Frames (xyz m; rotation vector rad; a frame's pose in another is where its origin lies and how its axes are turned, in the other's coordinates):
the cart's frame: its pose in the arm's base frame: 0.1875 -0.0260 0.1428 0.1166 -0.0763 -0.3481
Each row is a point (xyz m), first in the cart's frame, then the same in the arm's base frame.
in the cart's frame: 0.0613 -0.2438 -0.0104
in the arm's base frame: 0.1641 -0.2736 0.1049
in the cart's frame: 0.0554 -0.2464 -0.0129
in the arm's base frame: 0.1580 -0.2738 0.1017
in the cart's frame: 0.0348 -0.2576 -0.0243
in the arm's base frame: 0.1360 -0.2760 0.0879
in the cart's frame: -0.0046 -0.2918 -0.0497
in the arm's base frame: 0.0900 -0.2918 0.0563
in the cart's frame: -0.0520 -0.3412 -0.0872
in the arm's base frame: 0.0325 -0.3178 0.0103
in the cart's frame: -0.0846 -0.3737 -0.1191
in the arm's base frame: -0.0059 -0.3337 -0.0272
